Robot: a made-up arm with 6 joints. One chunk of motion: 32 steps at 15 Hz.
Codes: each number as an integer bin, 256 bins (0 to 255) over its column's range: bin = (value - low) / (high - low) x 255, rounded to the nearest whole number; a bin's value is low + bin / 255 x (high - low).
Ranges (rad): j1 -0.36..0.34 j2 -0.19..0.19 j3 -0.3..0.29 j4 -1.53..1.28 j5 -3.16..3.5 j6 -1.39..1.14
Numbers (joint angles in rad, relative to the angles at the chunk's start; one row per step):
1: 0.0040 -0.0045 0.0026 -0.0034 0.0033 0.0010
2: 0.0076 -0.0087 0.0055 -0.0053 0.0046 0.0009
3: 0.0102 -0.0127 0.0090 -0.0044 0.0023 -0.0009
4: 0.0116 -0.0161 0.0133 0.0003 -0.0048 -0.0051
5: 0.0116 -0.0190 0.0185 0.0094 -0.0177 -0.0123
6: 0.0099 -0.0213 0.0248 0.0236 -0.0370 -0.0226
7: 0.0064 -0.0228 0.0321 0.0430 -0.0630 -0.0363
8: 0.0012 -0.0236 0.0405 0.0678 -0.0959 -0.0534
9: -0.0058 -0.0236 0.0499 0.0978 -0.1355 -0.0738
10: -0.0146 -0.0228 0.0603 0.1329 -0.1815 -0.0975
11: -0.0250 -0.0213 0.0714 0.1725 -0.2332 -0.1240
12: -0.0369 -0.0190 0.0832 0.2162 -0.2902 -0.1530
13: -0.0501 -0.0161 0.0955 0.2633 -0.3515 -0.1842
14: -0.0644 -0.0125 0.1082 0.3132 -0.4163 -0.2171
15: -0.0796 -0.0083 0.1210 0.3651 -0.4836 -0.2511
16: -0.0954 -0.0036 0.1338 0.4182 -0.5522 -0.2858
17: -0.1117 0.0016 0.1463 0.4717 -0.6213 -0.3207
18: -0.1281 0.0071 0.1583 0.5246 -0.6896 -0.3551
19: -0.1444 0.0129 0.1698 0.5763 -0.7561 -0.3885
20: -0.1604 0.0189 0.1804 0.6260 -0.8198 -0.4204
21: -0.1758 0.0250 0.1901 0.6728 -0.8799 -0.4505
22: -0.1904 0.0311 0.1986 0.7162 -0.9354 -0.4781
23: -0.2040 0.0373 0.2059 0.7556 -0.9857 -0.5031
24: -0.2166 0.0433 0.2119 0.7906 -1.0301 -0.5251
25: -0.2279 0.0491 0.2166 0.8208 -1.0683 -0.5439
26: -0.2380 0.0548 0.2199 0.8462 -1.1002 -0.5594
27: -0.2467 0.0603 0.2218 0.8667 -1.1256 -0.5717
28: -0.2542 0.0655 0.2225 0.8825 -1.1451 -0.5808
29: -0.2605 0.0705 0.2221 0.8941 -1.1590 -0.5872
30: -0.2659 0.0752 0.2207 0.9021 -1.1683 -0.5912
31: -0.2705 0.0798 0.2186 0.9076 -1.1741 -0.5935
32: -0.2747 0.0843 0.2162 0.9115 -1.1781 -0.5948
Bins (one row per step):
1: 133 124 131 139 121 140
2: 134 122 132 138 121 140
3: 135 119 134 138 121 140
4: 135 117 135 139 121 140
5: 135 115 138 140 120 139
6: 135 113 140 141 120 138
7: 133 112 144 143 119 136
8: 132 112 147 145 117 135
9: 129 112 151 148 116 133
10: 126 112 156 151 114 130
11: 122 113 161 154 112 128
12: 118 115 166 158 110 125
13: 113 117 171 163 108 122
14: 108 119 176 167 105 118
15: 102 122 182 172 102 115
16: 96 125 187 177 100 111
17: 90 129 193 182 97 108
18: 84 132 198 186 95 104
19: 79 136 203 191 92 101
20: 73 140 208 196 90 98
21: 67 144 212 200 87 95
22: 62 148 215 204 85 92
23: 57 153 219 207 83 89
24: 52 157 221 211 82 87
25: 48 160 223 213 80 85
26: 44 164 225 216 79 84
27: 41 168 226 217 78 82
28: 39 171 226 219 77 82
29: 36 175 226 220 77 81
30: 34 178 225 221 76 81
31: 33 181 224 221 76 80
32: 31 184 223 222 76 80

